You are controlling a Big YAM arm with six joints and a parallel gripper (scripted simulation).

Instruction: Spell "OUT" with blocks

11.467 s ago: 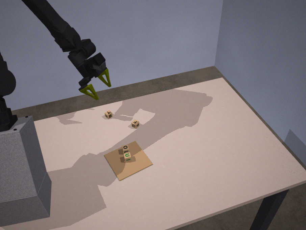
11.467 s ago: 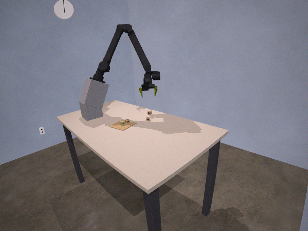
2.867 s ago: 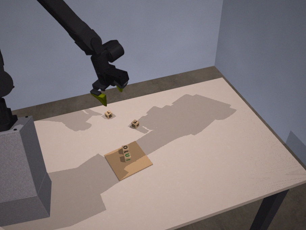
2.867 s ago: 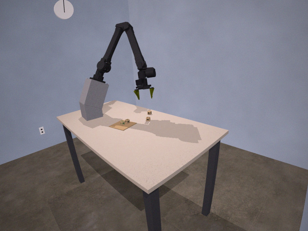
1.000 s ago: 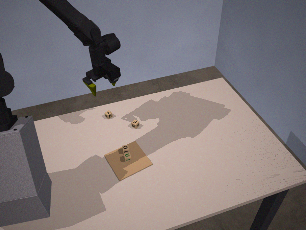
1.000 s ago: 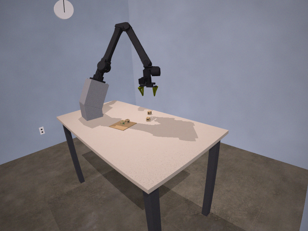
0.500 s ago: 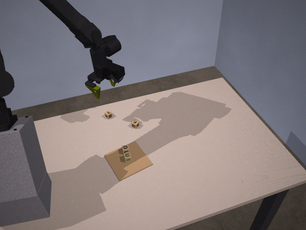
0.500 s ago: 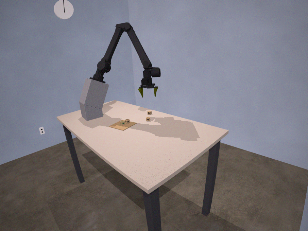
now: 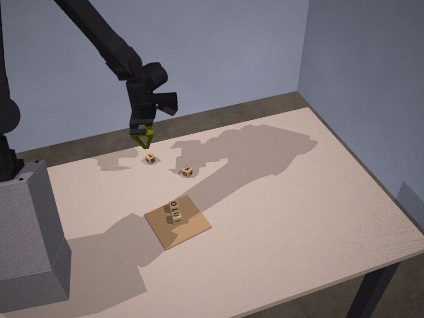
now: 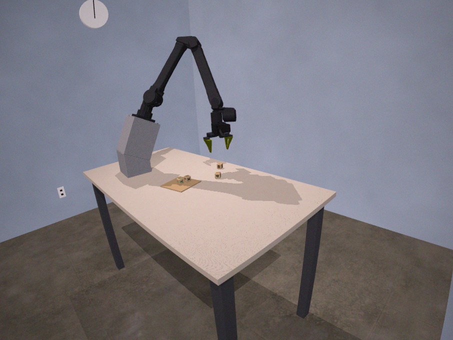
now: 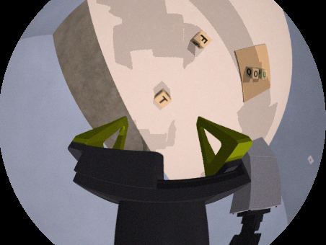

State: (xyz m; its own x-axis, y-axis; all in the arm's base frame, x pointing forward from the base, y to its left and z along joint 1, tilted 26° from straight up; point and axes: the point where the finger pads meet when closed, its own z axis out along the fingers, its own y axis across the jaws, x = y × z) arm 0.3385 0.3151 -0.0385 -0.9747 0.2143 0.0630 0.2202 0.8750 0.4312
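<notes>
The T block is 9 cm below my hand. Also, from my hand: U block 27 cm to the right, 9 cm below, 3 cm ahead; then mat 27 cm to the right, 10 cm below, 3 cm ahead.
</notes>
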